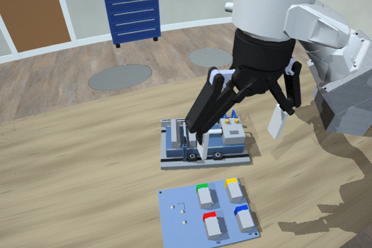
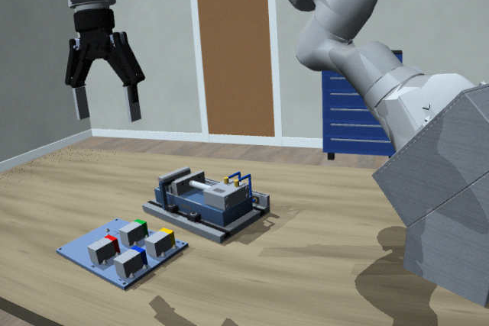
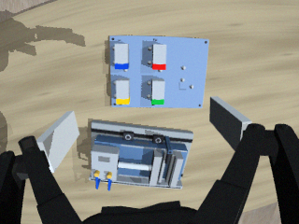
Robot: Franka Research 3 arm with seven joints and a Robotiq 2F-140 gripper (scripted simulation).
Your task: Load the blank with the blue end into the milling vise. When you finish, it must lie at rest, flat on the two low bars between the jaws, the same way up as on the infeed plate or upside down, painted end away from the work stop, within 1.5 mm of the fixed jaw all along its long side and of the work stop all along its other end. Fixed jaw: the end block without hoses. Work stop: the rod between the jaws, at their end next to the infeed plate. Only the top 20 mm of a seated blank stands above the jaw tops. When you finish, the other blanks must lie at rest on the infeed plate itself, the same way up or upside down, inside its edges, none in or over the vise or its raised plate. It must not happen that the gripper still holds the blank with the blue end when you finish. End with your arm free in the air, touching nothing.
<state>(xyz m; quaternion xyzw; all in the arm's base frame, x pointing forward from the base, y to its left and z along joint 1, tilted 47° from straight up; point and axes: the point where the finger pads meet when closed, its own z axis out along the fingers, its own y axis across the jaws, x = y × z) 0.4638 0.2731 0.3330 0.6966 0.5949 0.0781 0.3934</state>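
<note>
My gripper is now 3 cm past the blue-ended blank, 6 cm to the right of it and 29 cm above it. From my hand the other things lie so: yellow-ended blank 6 cm behind, 2 cm to the right, 29 cm below; red-ended blank 5 cm ahead, 2 cm to the left, 29 cm below; green-ended blank 1 cm ahead, 6 cm to the right, 29 cm below.
</note>
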